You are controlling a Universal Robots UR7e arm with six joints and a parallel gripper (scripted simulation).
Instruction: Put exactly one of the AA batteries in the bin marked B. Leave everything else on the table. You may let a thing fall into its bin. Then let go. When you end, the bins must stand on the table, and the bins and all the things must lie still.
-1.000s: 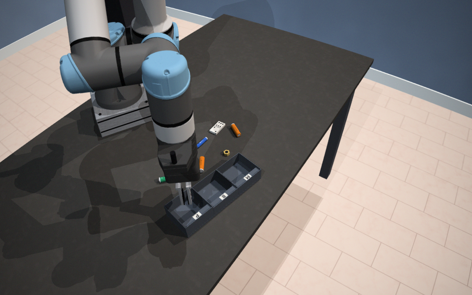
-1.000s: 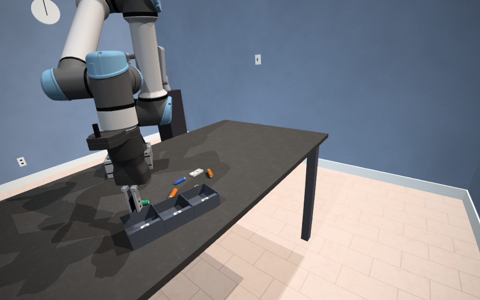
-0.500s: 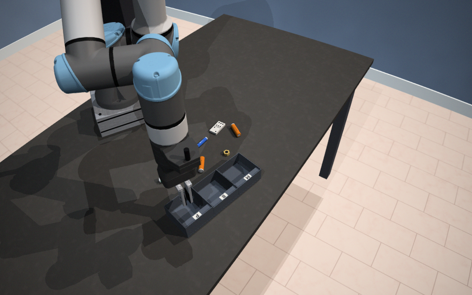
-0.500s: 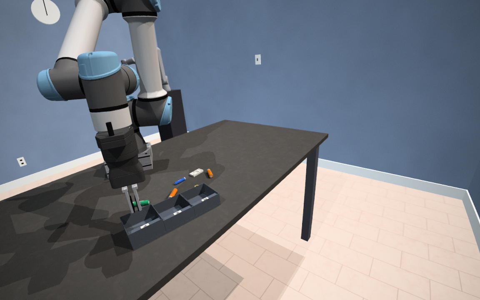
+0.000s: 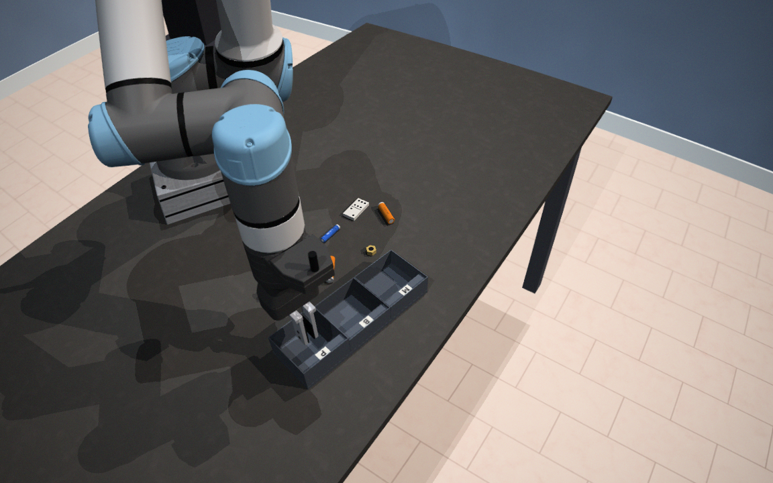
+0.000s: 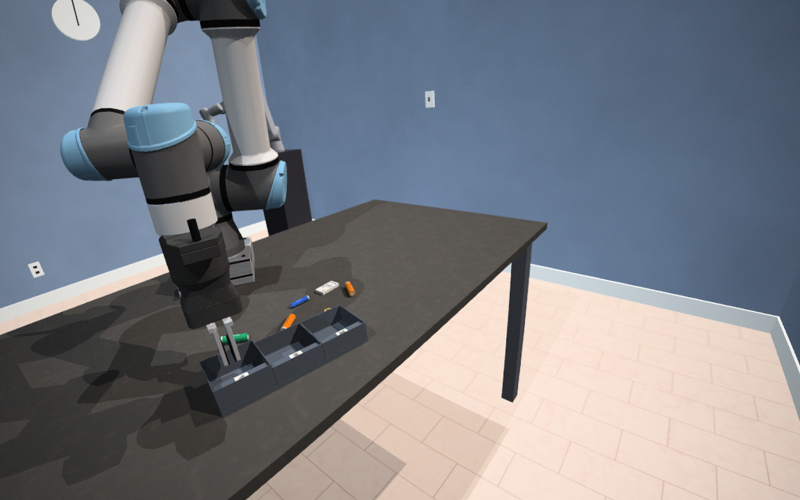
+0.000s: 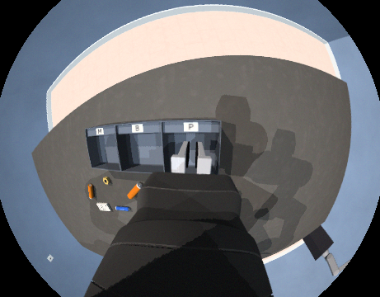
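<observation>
The bin is 80 mm to the left of my hand, 50 mm below it and 20 mm ahead of it. Also, from my hand: brass nut 230 mm to the left, 70 mm below, 20 mm behind; then green battery 120 mm behind, 80 mm to the left, 70 mm below; then blue battery 230 mm to the left, 100 mm behind, 70 mm below.
</observation>
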